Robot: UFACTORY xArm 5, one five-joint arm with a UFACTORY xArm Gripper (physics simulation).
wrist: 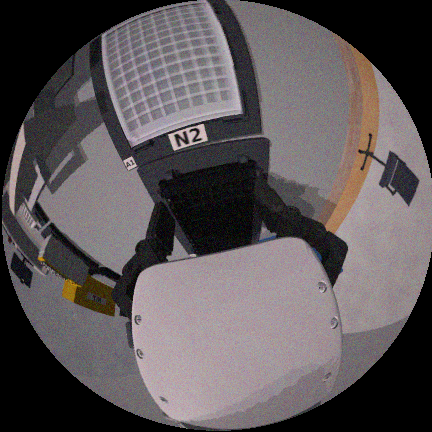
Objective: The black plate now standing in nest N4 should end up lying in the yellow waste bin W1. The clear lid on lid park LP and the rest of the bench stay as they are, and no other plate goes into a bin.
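Places are measured from the arm's base along level axes (x ahead, y left, z up), in centimetres.
Pixels of known places: gripper, fingertip midpoint: [210, 200].
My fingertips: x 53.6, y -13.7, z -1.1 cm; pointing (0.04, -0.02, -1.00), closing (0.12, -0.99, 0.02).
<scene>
For each thing: its middle in the pictures, then the offset to it from my fingertips.
- black plate, body centre: [217, 221] dx -3.5, dy -0.5, dz -0.3 cm
- dark nest, body centre: [217, 216] dx -3.5, dy -0.6, dz -1.1 cm
- yellow waste bin W1, body centre: [88, 292] dx -27.1, dy +49.1, dz +3.8 cm
- pale gridded plate, body centre: [161, 50] dx +13.0, dy +2.1, dz -0.3 cm
- nest N2, body centre: [164, 55] dx +13.0, dy +2.1, dz -1.4 cm
- grey device, body centre: [60, 263] dx -7.4, dy +37.3, dz +2.2 cm
The black plate [215, 212] sits in the dark nest [200, 152] adjoining nest N2; no N4 label shows, and the plate's near end is hidden by the gripper's pale housing. My gripper [210, 200] is open, with its black fingers on either side of the plate and nothing gripped. The yellow waste bin W1 [95, 297] shows at the lower left, partly behind the left finger linkage. The clear lid and lid park LP cannot be made out.
A pale gridded plate [170, 65] sits in nest N2 [250, 95] at the top. A grey device [67, 259] stands at the left, beside the bin. A wooden edge [369, 95] curves along the right. A blue object [268, 239] shows partly behind the housing.
</scene>
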